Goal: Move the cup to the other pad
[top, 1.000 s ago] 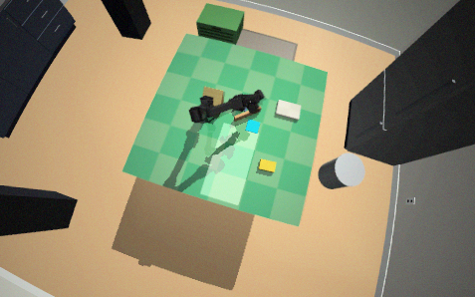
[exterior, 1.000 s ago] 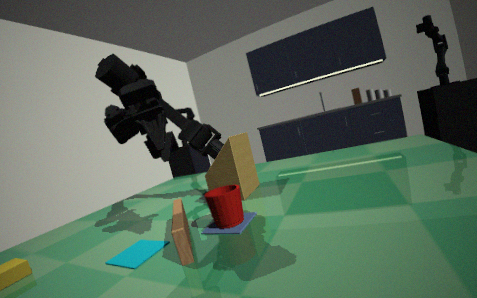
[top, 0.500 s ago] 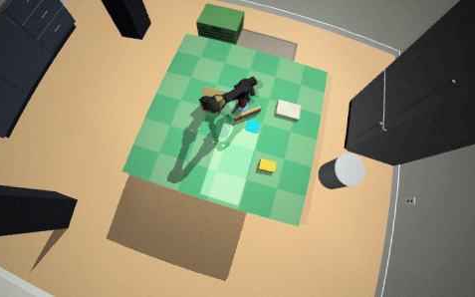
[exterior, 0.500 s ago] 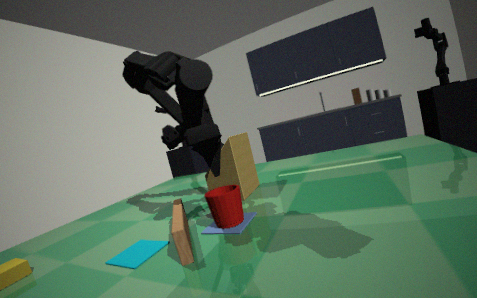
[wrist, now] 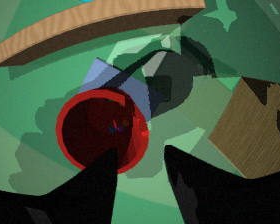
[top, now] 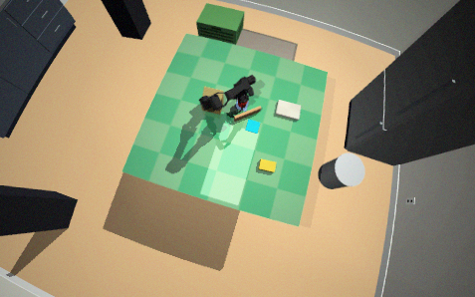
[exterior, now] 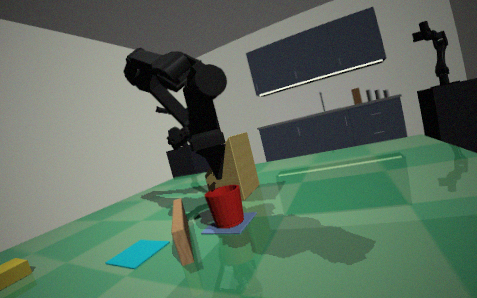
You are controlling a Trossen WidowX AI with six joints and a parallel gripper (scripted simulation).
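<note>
Now: the red cup 6 cm below my gripper tip, 3 cm ahead of it and 1 cm to the left of it. The rest, counted from my gripper tip: lilac-blue pad: 10 cm below, 2 cm ahead, 1 cm to the left; white block: 38 cm ahead, 8 cm below, 6 cm to the left; cyan pad: 15 cm ahead, 14 cm to the right, 10 cm below.
</note>
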